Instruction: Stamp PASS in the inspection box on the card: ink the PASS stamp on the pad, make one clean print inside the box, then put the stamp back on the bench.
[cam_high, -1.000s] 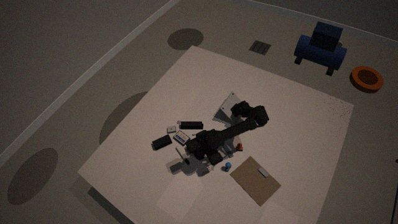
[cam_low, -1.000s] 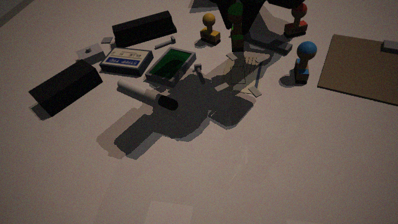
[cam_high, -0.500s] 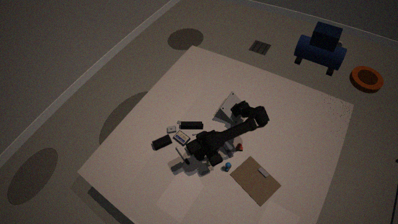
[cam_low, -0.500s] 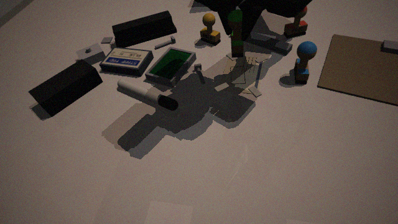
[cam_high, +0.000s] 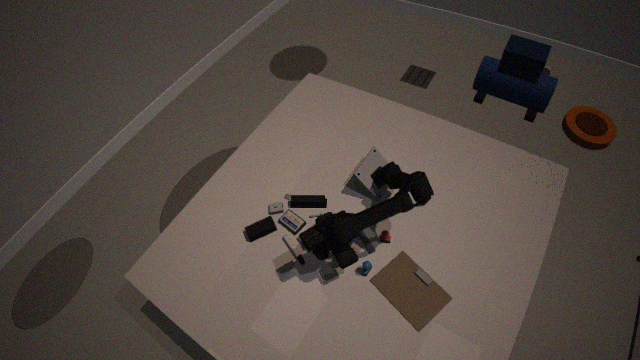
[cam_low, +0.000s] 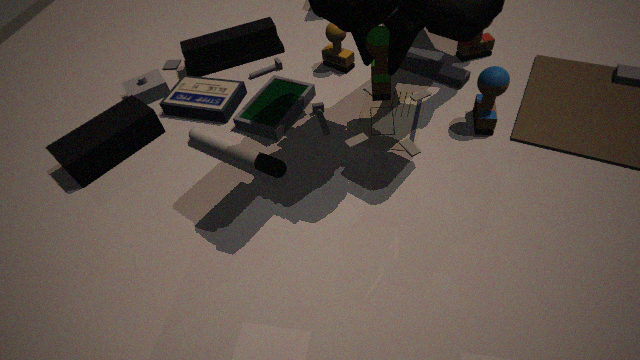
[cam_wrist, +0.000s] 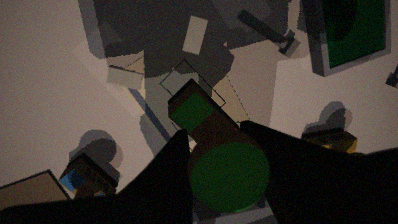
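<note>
Right now my gripper tip is 7 cm above the cream card, 1 cm to the right of it and 1 cm past it. From my gripper tip the other things lie so: blue-topped stamp 11 cm to the left, 5 cm below, 2 cm behind; green-topped stamp right at my gripper tip; grey bar 11 cm behind, 7 cm below, 2 cm to the left.
</note>
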